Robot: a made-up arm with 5 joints.
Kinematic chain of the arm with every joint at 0, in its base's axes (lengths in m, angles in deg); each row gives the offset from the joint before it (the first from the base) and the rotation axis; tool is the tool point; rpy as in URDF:
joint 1: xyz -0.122 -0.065 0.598 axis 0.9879 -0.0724 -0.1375
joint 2: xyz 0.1 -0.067 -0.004 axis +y
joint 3: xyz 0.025 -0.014 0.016 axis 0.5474 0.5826 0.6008
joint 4: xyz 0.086 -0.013 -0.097 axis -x
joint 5: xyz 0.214 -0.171 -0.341 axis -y
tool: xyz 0.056 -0.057 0.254 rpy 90 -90 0
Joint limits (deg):
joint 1: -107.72..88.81
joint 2: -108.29..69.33
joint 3: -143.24..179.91
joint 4: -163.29..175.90
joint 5: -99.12..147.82
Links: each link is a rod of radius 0.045 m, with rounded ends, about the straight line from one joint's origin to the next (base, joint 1, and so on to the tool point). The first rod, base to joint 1, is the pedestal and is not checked.
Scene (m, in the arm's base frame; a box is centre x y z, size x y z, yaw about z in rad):
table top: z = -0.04
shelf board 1: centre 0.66 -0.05 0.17 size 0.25 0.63 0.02 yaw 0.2
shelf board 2: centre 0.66 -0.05 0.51 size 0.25 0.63 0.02 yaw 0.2
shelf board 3: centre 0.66 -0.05 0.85 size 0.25 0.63 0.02 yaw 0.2
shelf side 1: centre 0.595 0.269 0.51 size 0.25 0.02 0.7 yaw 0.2
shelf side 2: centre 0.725 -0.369 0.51 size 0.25 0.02 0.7 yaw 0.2
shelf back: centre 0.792 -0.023 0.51 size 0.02 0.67 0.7 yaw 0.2
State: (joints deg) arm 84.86 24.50 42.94 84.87 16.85
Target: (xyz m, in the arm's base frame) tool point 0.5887 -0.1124 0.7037
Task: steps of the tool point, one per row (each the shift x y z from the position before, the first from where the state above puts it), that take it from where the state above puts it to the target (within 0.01 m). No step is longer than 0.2 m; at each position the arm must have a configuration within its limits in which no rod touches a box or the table.
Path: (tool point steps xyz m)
1: -0.0147 -0.0977 -0.0535
2: -0.0424 -0.0745 -0.0518
3: -0.0540 -0.0429 -0.0490
4: -0.0476 -0.0135 -0.0439
5: -0.0274 0.0036 -0.0365
6: 0.0874 0.0505 0.0002
7: 0.1001 0.0296 0.0496
8: 0.0874 0.0074 0.0994
9: 0.0497 -0.0075 0.1397
10: -0.0056 -0.0084 0.1613
11: 0.0749 0.0225 0.0079
12: 0.0754 0.0080 -0.0079

